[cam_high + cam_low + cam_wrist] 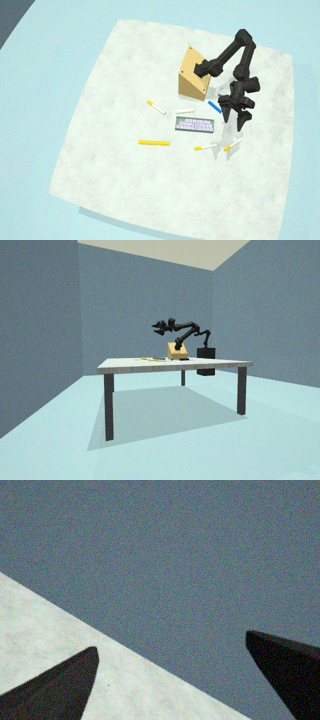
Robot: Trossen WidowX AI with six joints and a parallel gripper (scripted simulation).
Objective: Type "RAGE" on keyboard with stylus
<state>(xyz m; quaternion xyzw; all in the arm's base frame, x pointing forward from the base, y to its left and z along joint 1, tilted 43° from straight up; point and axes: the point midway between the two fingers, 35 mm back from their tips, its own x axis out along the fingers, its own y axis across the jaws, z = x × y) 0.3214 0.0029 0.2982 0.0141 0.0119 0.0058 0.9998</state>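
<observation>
Right now my gripper tip is 33 cm above the white cylinder, 24 cm to the left of it and 17 cm past it. The rest, counted from my gripper tip: blue stylus: 33 cm below, 23 cm behind, 5 cm to the right; then white stylus tip: 33 cm below, 21 cm behind, 2 cm to the right; then yellow stick: 34 cm to the right, 33 cm below, 4 cm ahead.
</observation>
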